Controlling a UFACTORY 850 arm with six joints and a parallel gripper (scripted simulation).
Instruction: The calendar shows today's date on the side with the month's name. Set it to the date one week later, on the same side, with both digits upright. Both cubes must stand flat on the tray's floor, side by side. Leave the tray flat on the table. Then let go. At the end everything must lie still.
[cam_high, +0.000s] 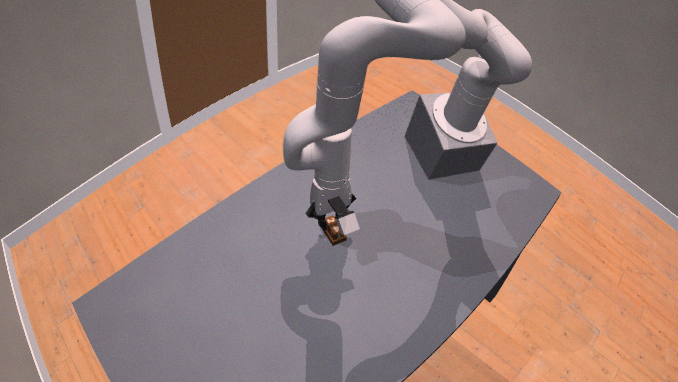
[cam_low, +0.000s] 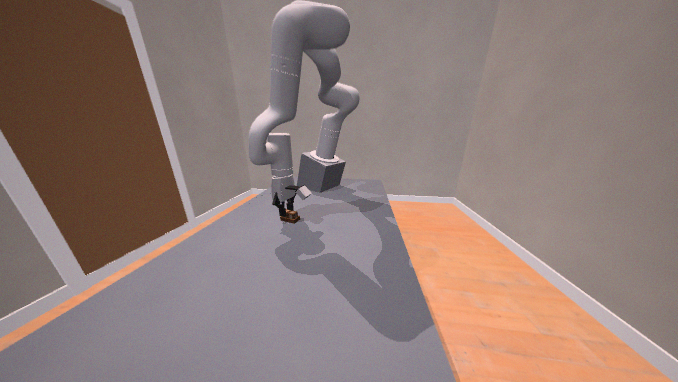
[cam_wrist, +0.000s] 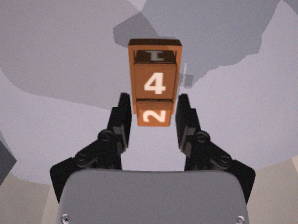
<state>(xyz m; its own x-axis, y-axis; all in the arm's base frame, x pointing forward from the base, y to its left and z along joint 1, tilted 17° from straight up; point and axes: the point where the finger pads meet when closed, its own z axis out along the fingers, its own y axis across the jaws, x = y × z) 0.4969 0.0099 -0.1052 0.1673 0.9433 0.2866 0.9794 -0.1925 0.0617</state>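
Right now my hand is 2 cm above the number cube. From my hand the other things lie so: brown wooden calendar tray: 4 cm below, 2 cm to the left.
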